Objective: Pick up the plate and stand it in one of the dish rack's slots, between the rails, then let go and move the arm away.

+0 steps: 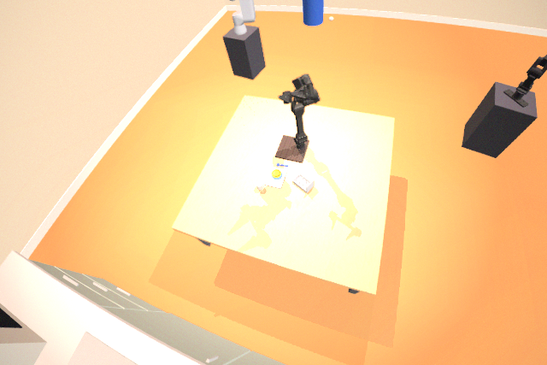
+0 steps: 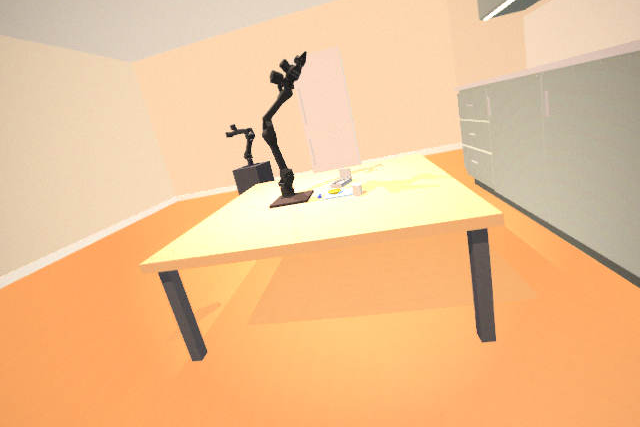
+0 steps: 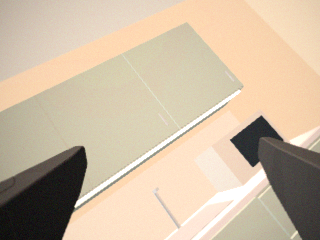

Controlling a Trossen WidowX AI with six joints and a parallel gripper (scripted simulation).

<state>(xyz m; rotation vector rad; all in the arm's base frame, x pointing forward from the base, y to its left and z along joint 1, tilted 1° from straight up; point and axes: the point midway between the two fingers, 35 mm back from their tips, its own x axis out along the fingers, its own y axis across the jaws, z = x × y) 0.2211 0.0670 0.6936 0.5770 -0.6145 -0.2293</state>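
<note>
My gripper tip is 700 mm above the yellow plate, 110 mm to the left of it and 50 mm short of it. From my gripper tip the other things lie so: dish rack 700 mm below, 90 mm to the left, 30 mm ahead; then light blue mat 720 mm below, 110 mm to the right, 70 mm ahead; then white cup 690 mm below, 180 mm ahead, 160 mm to the right.
</note>
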